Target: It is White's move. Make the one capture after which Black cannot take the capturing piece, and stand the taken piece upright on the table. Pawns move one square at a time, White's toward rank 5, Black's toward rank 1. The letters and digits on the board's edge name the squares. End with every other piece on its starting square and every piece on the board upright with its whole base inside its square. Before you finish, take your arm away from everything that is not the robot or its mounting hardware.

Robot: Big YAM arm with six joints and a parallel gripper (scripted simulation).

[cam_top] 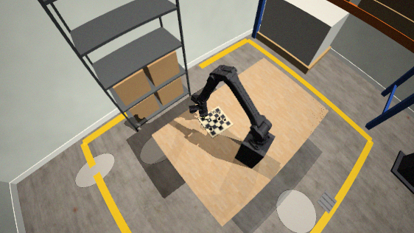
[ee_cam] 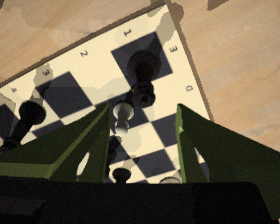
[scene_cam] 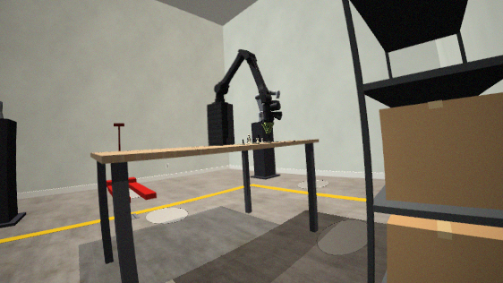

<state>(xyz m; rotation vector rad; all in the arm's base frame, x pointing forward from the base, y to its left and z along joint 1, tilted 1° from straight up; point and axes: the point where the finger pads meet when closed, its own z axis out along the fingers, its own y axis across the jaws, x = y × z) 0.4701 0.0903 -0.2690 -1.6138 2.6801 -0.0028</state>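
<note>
The dark chess piece lies 4 cm below my hand. Round my hand: black piece 11 cm behind, 1 cm to the left, 4 cm below; chessboard 8 cm behind, 7 cm to the right, 7 cm below; white pawn 4 cm behind, 3 cm to the right, 6 cm below.
</note>
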